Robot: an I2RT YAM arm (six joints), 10 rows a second.
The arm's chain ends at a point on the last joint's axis. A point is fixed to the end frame.
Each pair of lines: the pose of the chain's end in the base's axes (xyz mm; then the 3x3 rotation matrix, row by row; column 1 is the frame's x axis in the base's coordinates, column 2 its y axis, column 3 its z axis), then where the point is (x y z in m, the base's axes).
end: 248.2 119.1 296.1; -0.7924 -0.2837 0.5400; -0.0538 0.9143 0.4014; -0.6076 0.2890 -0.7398
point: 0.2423 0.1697 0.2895
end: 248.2 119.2 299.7; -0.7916 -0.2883 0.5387; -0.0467 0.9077 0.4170; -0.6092 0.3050 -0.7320
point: 0.2420 0.1698 0.2940
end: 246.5 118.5 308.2; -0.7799 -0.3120 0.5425; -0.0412 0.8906 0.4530; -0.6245 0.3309 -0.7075
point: 0.2394 0.1692 0.3041
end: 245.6 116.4 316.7; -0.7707 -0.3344 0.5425; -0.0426 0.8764 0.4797; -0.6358 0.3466 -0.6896
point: 0.2375 0.1670 0.3137
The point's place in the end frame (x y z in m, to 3 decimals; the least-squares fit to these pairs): 0.006 0.046 0.022
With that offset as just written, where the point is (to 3 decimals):
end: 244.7 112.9 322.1; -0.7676 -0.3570 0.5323; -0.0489 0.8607 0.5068; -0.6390 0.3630 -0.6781
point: 0.235 0.163 0.320
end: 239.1 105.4 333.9; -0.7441 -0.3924 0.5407; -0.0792 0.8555 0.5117; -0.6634 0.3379 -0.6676
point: 0.228 0.156 0.331
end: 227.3 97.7 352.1; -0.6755 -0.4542 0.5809; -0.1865 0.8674 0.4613; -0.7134 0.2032 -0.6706
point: 0.215 0.147 0.342
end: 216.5 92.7 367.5; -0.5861 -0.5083 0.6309; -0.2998 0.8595 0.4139; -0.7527 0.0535 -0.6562
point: 0.203 0.140 0.351
